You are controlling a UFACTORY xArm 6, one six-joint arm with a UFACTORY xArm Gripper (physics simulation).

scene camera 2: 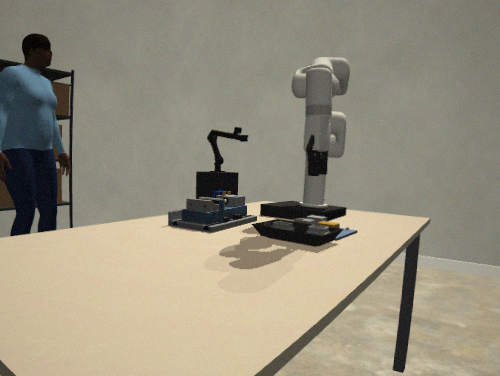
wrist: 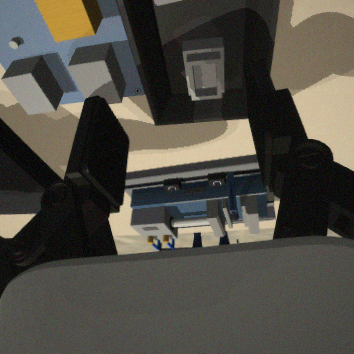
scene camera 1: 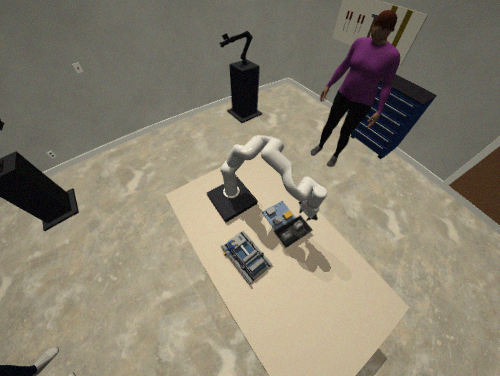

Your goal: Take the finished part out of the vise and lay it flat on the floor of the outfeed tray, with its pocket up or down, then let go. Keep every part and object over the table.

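Places are measured from the arm's base along level axes (x ahead, y left, z up), in metres.
Pixels of known places: gripper, fingertip midpoint: (scene camera 2: 317, 175) (wrist: 178, 103) (scene camera 1: 304, 215); arm's base, link origin: (scene camera 2: 313, 205) (scene camera 1: 231, 191).
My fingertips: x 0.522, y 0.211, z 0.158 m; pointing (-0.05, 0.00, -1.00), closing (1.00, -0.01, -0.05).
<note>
For each thing: its top centre in the pictures, then the offset to it from my fingertips. "pt": a spot on its surface instead.
- larger grey part, top centre: (scene camera 2: 318, 226) (scene camera 1: 298, 223) 0.011 m back, 0.007 m left, 0.152 m down
- smaller grey part, top centre: (wrist: 204, 80) (scene camera 2: 282, 222) (scene camera 1: 287, 234) 0.003 m back, 0.108 m right, 0.152 m down
- grey vise, top centre: (wrist: 201, 231) (scene camera 2: 215, 196) (scene camera 1: 246, 252) 0.066 m back, 0.414 m right, 0.100 m down
- blue board, surface spot: (wrist: 37, 42) pt 0.182 m back, 0.034 m right, 0.191 m down
- yellow block, top centre: (wrist: 61, 9) (scene camera 2: 328, 222) (scene camera 1: 288, 214) 0.113 m back, 0.002 m left, 0.155 m down
My gripper (scene camera 1: 308, 213) (scene camera 2: 317, 166) (wrist: 178, 103) is open and empty, raised above the table near the black outfeed tray (scene camera 1: 300, 239) (scene camera 2: 280, 233) (wrist: 145, 65). A larger grey part (scene camera 1: 299, 225) (scene camera 2: 320, 229) lies low in the tray, at the end away from the vise; in the wrist view it is mostly cut off by the top edge. A smaller grey part (scene camera 1: 288, 233) (wrist: 204, 70) lies in the tray at the end nearer the vise, its pocket up. The blue and grey vise (scene camera 1: 247, 257) (scene camera 2: 212, 212) (wrist: 195, 200) stands apart from the tray.
A blue board (scene camera 1: 282, 207) (scene camera 2: 348, 233) (wrist: 37, 42) lies beside the tray, bearing a yellow block (scene camera 1: 288, 214) (scene camera 2: 328, 224) (wrist: 72, 17) and grey blocks. The arm's black base (scene camera 1: 225, 206) (scene camera 2: 280, 209) stands behind them. Two people stand away from the table.
</note>
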